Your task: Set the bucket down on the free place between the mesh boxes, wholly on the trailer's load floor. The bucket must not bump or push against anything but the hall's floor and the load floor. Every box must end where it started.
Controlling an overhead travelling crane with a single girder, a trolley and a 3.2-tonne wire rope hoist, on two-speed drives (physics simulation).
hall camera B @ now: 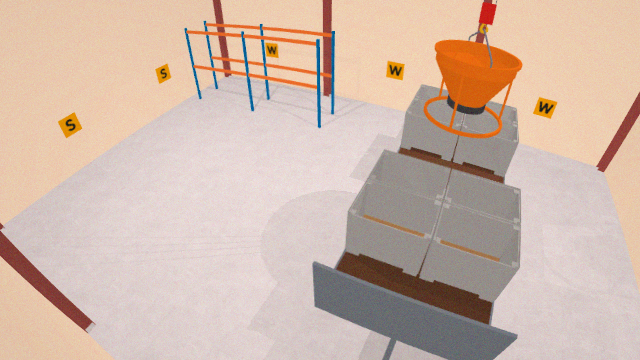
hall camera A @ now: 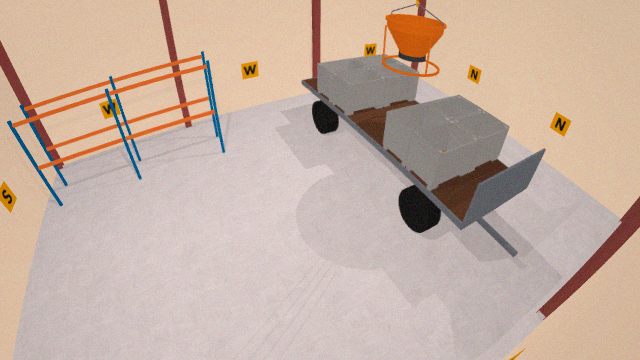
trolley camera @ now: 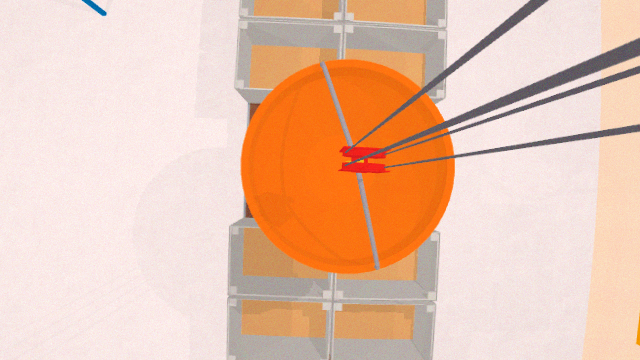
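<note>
The orange bucket (hall camera A: 415,37) (hall camera B: 475,75) (trolley camera: 310,200) hangs upright from the hook (hall camera A: 418,4) (hall camera B: 483,28) (trolley camera: 361,160) by its grey bail, ring foot downward, high above the trailer. Grey mesh boxes stand in a group near the headboard (hall camera A: 415,145) (hall camera B: 382,240) (trolley camera: 305,287) and a group at the far end (hall camera A: 345,90) (hall camera B: 425,125) (trolley camera: 243,65). Between them shows brown load floor (hall camera A: 367,122) (trolley camera: 248,209). In the trolley camera view the bucket's rim covers most of this gap and overlaps the inner boxes of both groups. The ground beneath the ring is hidden there.
The trailer has a grey headboard (hall camera A: 507,187) (hall camera B: 400,310), a drawbar (hall camera A: 497,237) and black wheels (hall camera A: 419,209). A blue and orange rack (hall camera A: 123,135) (hall camera B: 319,85) stands apart from it near the west wall. Dark red columns line the walls.
</note>
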